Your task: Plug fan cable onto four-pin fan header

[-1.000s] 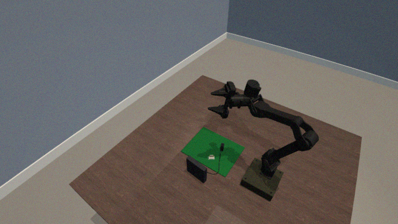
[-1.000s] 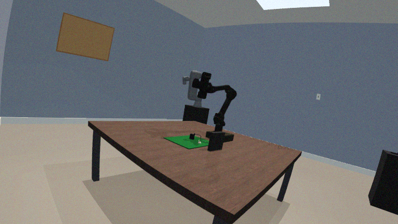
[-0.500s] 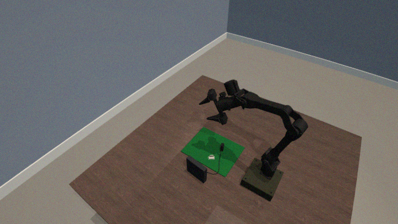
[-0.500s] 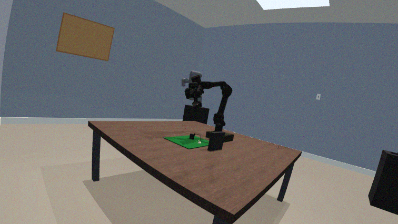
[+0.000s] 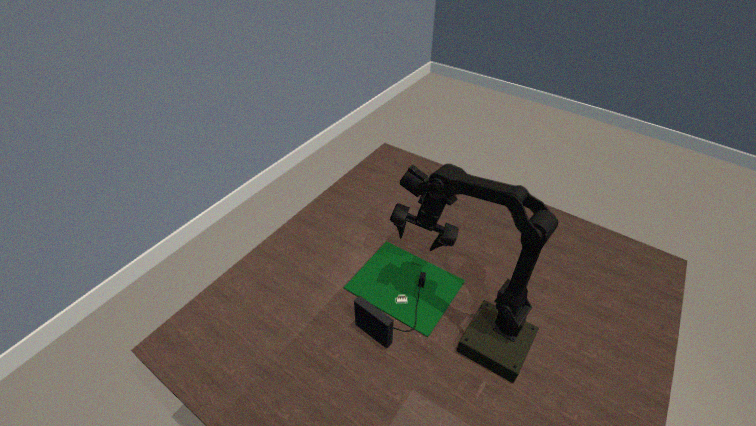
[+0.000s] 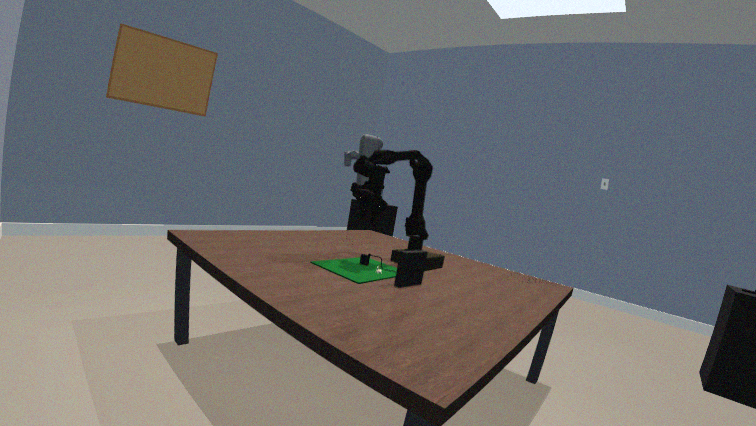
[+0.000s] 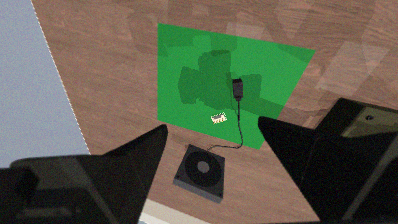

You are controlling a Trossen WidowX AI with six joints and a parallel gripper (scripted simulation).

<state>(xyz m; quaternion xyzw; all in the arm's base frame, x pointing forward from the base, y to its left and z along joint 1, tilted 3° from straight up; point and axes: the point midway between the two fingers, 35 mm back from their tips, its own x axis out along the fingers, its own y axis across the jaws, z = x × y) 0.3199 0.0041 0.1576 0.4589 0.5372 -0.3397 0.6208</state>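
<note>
The dark fan plug lies 30 mm behind my gripper tip, 10 mm to the right of it and 150 mm below it. The rest, counted from my gripper tip: white four-pin fan header 20 mm behind, 80 mm to the left, 180 mm below; then green board 10 mm ahead, 30 mm to the left, 190 mm below; then black fan 30 mm behind, 210 mm to the left, 120 mm below.
</note>
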